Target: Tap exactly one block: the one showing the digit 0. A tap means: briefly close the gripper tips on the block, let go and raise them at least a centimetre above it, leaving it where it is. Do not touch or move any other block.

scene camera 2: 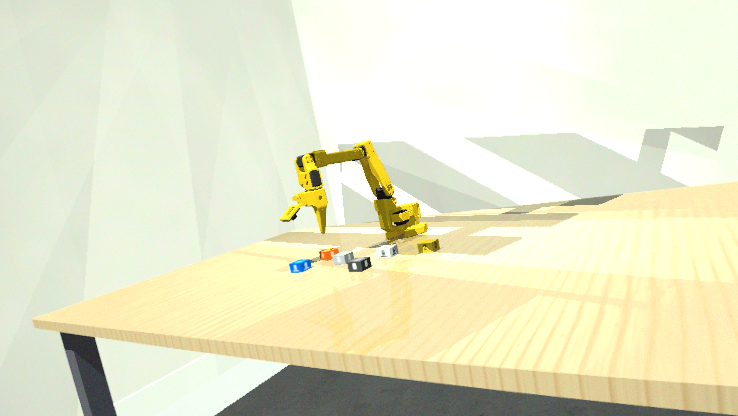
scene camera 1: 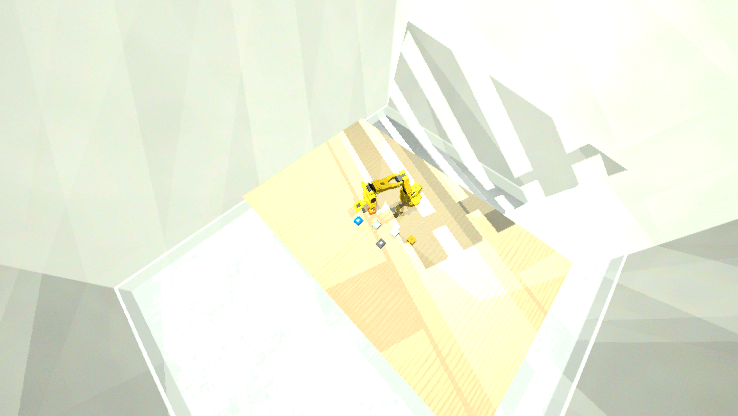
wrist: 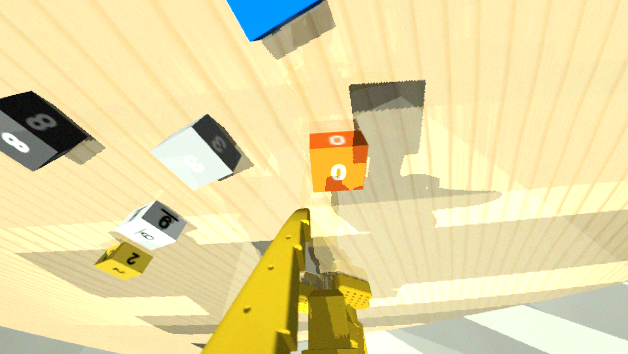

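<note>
The orange block (scene camera 1: 372, 211) (scene camera 2: 328, 253) (wrist: 337, 165) showing the digit 0 sits flat on the table. In the wrist view it lies beyond the fixed jaw's tip, a little to the right, with table visible between them. My gripper (scene camera 2: 303, 225) is wide open and empty. In scene camera 2 it hangs clearly above the blocks, with its fixed jaw pointing down over the orange block's area and its moving jaw swung out to the left. In the wrist view the notched fixed jaw (wrist: 272, 280) shows, and the moving jaw is outside the picture.
A blue block (scene camera 1: 358, 220) (scene camera 2: 300, 266) (wrist: 272, 15) and grey block 3 (scene camera 1: 376, 224) (scene camera 2: 342, 257) (wrist: 195, 155) lie near the orange one. Black block 8 (scene camera 2: 359, 264) (wrist: 40, 130), white block 9 (scene camera 2: 387, 251) (wrist: 150, 227) and yellow block 2 (scene camera 2: 428, 245) (wrist: 125, 260) lie farther off.
</note>
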